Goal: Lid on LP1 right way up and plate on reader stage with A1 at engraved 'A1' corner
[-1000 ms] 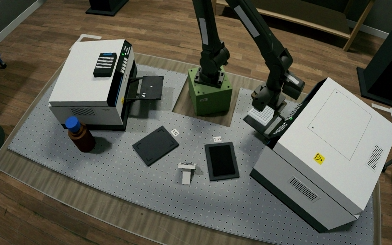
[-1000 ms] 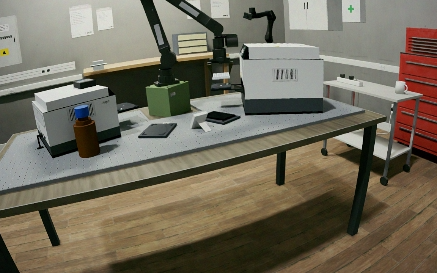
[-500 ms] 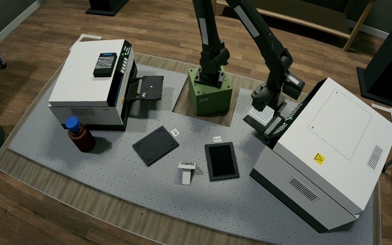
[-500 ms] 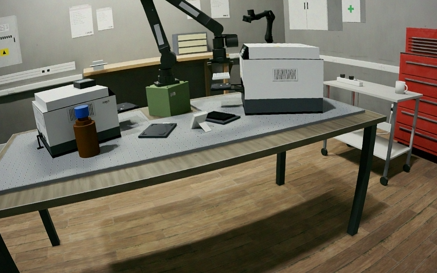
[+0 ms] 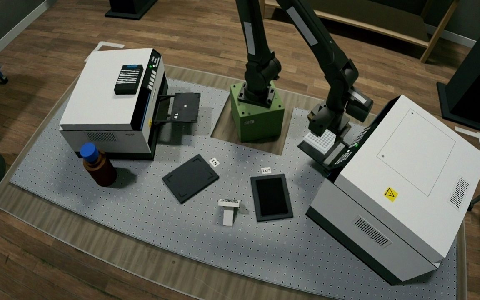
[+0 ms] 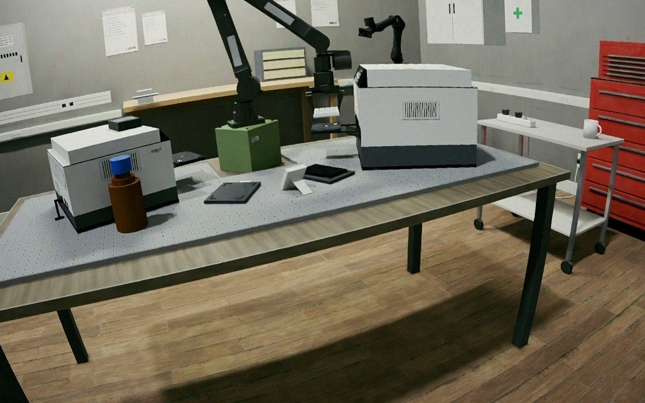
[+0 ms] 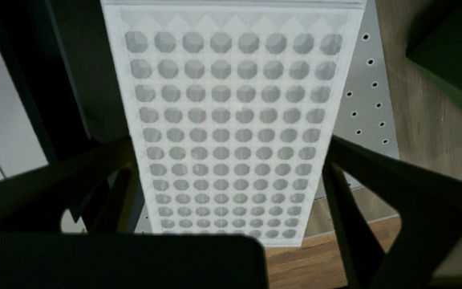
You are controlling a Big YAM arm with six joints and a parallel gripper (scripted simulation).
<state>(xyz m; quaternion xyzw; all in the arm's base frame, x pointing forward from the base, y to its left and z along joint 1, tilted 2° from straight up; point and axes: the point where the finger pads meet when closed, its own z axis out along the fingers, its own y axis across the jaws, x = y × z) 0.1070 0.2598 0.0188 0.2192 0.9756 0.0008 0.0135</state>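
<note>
Right now the well plate is right at my hand. Round my hand: LP1 pad 19 cm ahead, 16 cm below, 12 cm to the right; dark lid 19 cm ahead, 15 cm below, 12 cm to the right; N1 nest 40 cm to the right, 21 cm ahead, 16 cm below.
</note>
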